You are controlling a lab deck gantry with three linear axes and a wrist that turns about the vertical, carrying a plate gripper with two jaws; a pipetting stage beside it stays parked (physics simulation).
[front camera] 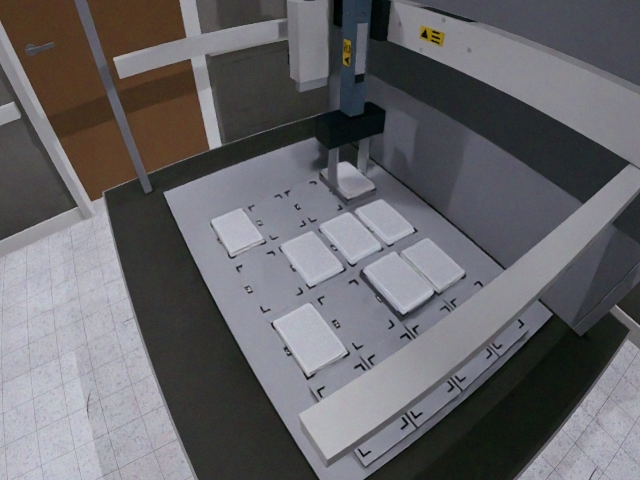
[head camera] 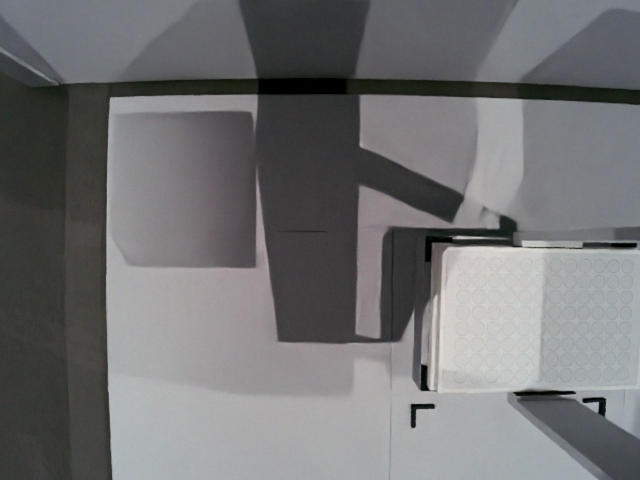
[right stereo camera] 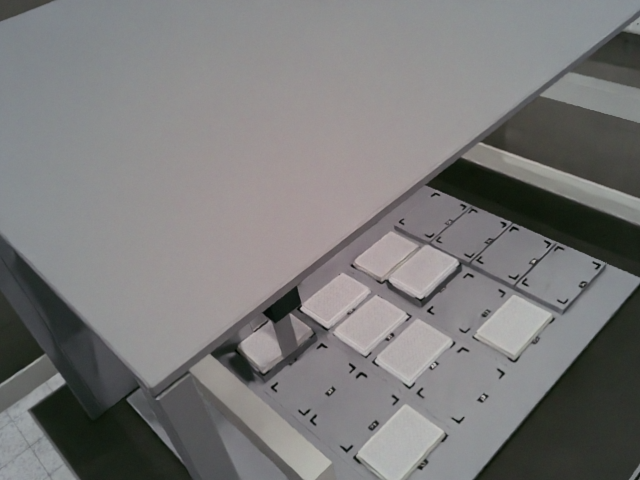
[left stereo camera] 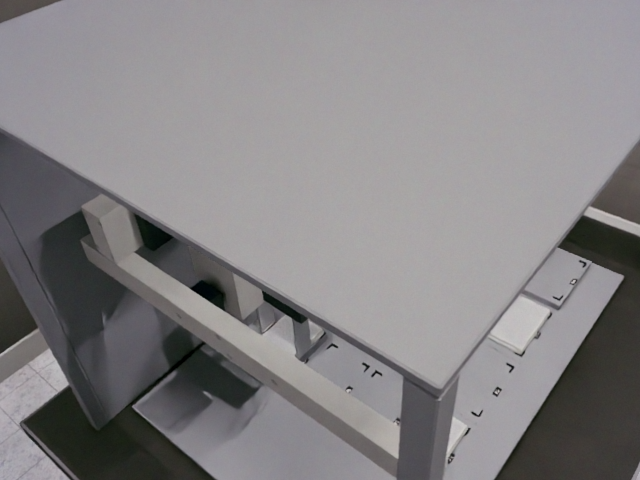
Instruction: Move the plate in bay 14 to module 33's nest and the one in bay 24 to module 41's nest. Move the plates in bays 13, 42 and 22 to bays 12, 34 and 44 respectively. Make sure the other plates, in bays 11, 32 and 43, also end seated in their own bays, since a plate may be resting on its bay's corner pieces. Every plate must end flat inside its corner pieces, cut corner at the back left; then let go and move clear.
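Places are measured from the robot's base along level axes (x right, y back, z down), in millimetres.
Pixels of known places: gripper, fingertip midpoint: (front camera: pixel 347 179) (head camera: pixel 540 318) (right stereo camera: pixel 274 339) (left stereo camera: pixel 285 340); robot's base at its link origin: (front camera: pixel 211 224).
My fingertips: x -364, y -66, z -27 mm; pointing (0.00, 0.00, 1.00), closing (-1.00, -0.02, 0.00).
Ahead of a thing's pixels: the offset from my fingertips to its top centre. "spot": to the spot under its first point.
My gripper (front camera: pixel 348 179) (head camera: pixel 545 318) is low over module 41's nest at the back left, its jaws on opposite long sides of a white plate @(dy +0, dx +0, dz -7 mm) (front camera: pixel 355 181) (head camera: pixel 491 310) (right stereo camera: pixel 258 348). It looks shut on it, without a clear gap; whether the plate is fully seated is hard to tell. Another plate @(dy -326, dx +107, dz -6 mm) (front camera: pixel 398 283) (right stereo camera: pixel 423 271) is at module 33's nest. Plates are in bay 42 @(spot: dy -174, dx +14, dz +11 mm) (front camera: pixel 385 222) (right stereo camera: pixel 336 299), bay 32 @(spot: dy -167, dx +113, dz +12 mm) (front camera: pixel 350 237) (right stereo camera: pixel 371 324), bay 22 @(spot: dy -172, dx +217, dz +13 mm) (front camera: pixel 312 258) (right stereo camera: pixel 413 351), bay 43 @(spot: dy -331, dx +6, dz +13 mm) (front camera: pixel 433 264) (right stereo camera: pixel 386 255), bay 13 @(spot: dy -332, dx +322, dz +13 mm) (front camera: pixel 310 338) (right stereo camera: pixel 514 326) and bay 11 @(spot: dy -4, dx +321, dz +13 mm) (front camera: pixel 237 230) (right stereo camera: pixel 401 442).
The raised bay strips @(spot: dy -494, dx +110, dz +13 mm) (right stereo camera: pixel 473 232) on the right carry no plates. Bay 12 @(spot: dy -172, dx +326, dz +27 mm) (front camera: pixel 268 284) (right stereo camera: pixel 460 384) stands open between bays 11 and 13. The parked pipetting stage (front camera: pixel 310 43) hangs left of the gripper column. A pale beam (front camera: pixel 465 330) crosses the front view and hides part of the deck.
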